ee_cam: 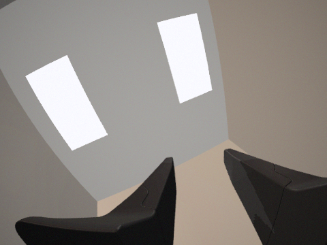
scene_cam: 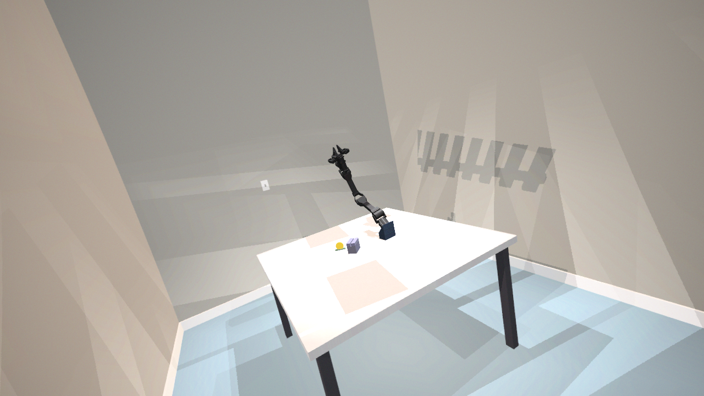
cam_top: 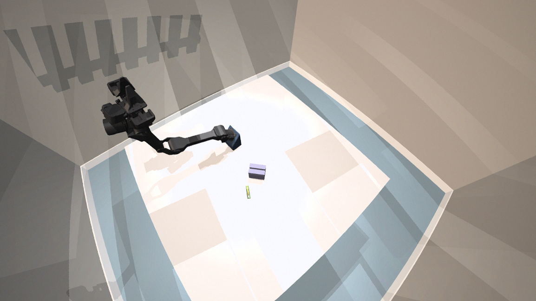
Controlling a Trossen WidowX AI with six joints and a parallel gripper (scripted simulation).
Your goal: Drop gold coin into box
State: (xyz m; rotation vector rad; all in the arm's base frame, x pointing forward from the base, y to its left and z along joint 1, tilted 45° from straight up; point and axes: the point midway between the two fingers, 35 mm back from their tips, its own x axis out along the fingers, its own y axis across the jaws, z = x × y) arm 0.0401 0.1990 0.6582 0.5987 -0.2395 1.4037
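Right now the gold coin is 22 cm ahead of my gripper tip, 20 cm to the left of it and 69 cm below it.
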